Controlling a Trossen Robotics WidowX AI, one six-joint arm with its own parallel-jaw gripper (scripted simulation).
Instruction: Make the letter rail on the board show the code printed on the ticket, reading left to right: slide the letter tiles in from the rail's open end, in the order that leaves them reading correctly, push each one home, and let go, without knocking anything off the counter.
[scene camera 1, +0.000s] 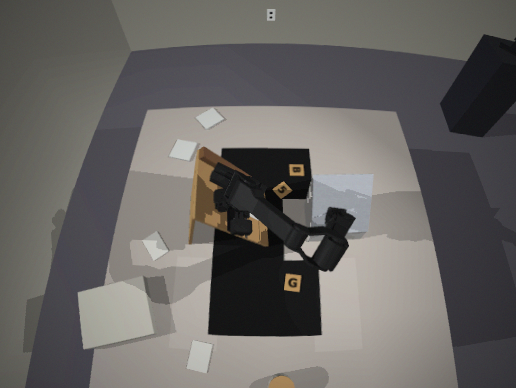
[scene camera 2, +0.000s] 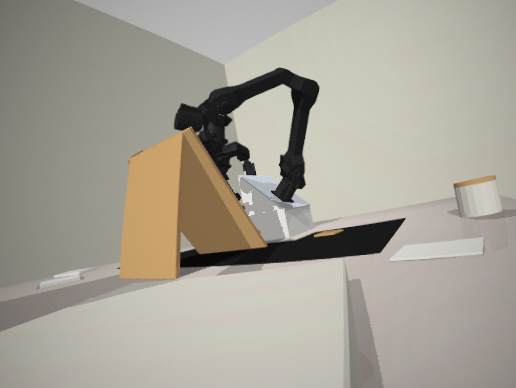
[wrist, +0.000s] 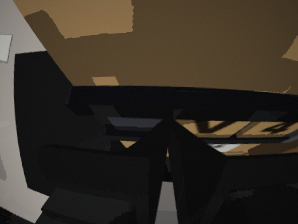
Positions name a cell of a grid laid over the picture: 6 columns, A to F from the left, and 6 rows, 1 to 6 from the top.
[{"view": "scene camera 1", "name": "gripper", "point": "C4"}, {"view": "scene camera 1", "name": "large white box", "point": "B5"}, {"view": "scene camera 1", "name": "tan sloped board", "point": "C4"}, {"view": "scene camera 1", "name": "black mat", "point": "C5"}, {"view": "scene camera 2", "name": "large white box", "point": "D5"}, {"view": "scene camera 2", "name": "capped cylinder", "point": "F4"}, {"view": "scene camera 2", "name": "flat white slab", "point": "F4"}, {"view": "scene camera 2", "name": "tan sloped board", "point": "C3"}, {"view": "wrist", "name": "gripper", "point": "D4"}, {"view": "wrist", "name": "v tile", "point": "E4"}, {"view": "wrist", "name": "black mat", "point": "A4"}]
